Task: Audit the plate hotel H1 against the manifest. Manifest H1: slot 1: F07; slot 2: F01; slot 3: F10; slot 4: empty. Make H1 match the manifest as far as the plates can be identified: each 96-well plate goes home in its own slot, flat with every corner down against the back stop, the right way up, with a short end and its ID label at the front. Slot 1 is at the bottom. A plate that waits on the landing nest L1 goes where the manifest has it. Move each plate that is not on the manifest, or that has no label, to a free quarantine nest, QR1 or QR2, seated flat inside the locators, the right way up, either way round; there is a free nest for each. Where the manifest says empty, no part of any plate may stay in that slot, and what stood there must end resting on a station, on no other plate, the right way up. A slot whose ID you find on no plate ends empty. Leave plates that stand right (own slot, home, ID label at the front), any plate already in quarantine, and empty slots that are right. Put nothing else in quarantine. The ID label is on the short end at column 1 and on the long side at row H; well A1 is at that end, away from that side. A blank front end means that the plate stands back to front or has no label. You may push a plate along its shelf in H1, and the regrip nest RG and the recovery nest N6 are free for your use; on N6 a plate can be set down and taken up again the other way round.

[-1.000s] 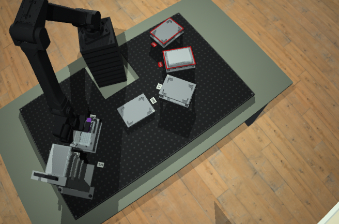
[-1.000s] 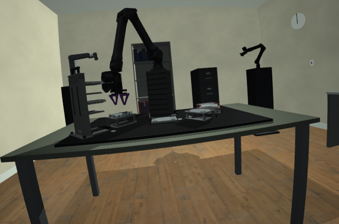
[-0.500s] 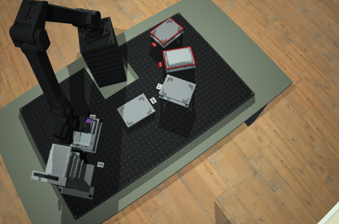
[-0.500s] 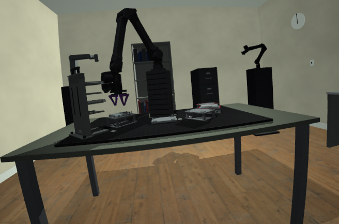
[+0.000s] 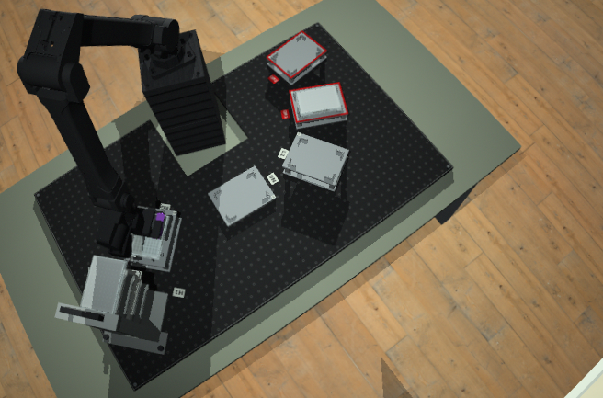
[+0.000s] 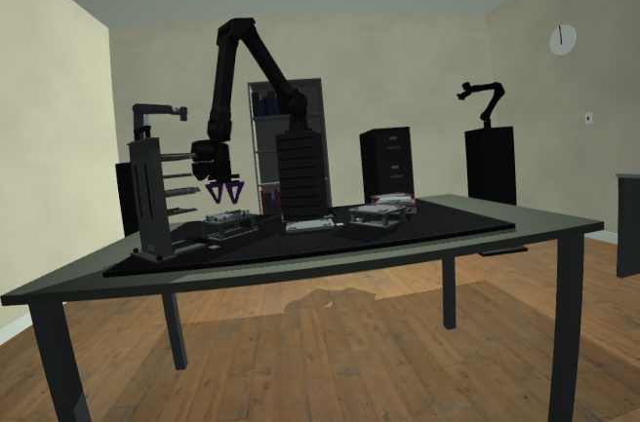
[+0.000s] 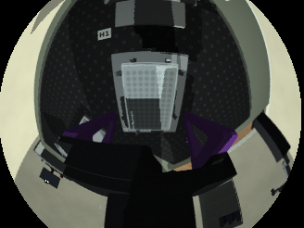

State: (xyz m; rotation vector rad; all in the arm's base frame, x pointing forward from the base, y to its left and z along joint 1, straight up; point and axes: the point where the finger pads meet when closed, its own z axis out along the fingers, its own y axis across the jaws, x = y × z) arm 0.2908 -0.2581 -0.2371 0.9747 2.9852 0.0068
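My hand is 6 cm above the regrip nest RG. From my hand the other things lie so: plate hotel H1: 21 cm ahead, 16 cm to the right, 5 cm above; then recovery nest N6: 28 cm to the left, 11 cm below, 1 cm behind; then grey 96-well plate: 16 cm above, 15 cm ahead, 11 cm to the right.
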